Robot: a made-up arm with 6 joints. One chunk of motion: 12 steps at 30 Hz.
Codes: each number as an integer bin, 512 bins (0 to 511) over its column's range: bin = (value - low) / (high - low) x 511, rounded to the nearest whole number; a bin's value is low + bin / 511 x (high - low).
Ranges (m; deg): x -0.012..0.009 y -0.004..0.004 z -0.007..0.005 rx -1.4..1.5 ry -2..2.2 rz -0.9..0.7
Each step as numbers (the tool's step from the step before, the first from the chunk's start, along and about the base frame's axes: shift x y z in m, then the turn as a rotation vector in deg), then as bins.
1 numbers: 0.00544 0.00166 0.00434 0.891 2.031 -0.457
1 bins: 424 362 483 404 490 141
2 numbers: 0.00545 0.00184 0.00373 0.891 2.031 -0.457
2 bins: 425 373 457 404 490 141
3 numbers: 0.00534 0.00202 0.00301 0.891 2.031 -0.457
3 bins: 422 385 426 404 490 141
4 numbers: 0.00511 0.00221 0.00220 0.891 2.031 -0.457
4 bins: 416 397 392 404 490 141
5 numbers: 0.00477 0.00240 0.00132 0.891 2.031 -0.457
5 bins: 408 409 354 404 490 141
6 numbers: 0.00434 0.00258 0.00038 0.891 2.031 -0.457
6 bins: 398 420 314 404 490 141
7 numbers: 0.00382 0.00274 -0.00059 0.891 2.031 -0.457
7 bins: 385 431 273 404 490 141
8 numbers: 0.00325 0.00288 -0.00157 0.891 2.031 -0.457
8 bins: 371 439 231 404 490 141
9 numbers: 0.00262 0.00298 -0.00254 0.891 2.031 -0.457
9 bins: 356 446 190 404 490 141
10 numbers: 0.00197 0.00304 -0.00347 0.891 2.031 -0.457
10 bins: 340 450 150 404 490 141
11 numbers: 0.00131 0.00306 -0.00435 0.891 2.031 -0.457
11 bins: 324 451 113 404 490 141
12 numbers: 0.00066 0.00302 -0.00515 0.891 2.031 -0.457
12 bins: 308 448 79 404 490 141
